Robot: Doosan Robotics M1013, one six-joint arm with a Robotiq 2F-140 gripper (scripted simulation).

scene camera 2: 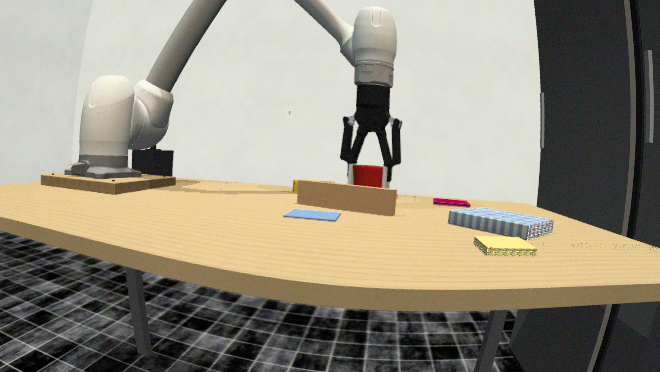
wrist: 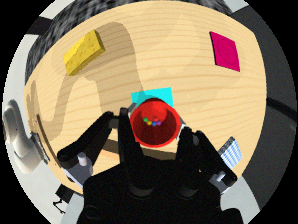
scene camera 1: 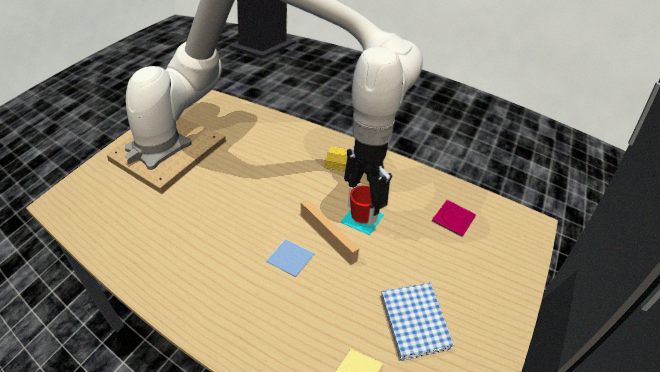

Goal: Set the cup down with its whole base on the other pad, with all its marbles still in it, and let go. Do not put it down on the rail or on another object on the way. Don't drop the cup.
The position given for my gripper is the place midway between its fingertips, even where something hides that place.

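You can see my gripper (scene camera 2: 367,195), (wrist: 153,113) and (scene camera 1: 362,213). There's a wooden rail here too, and that rail (scene camera 2: 372,200), (scene camera 1: 340,242) shows in both of those scene cameras. And then there's a red cup (wrist: 151,136).
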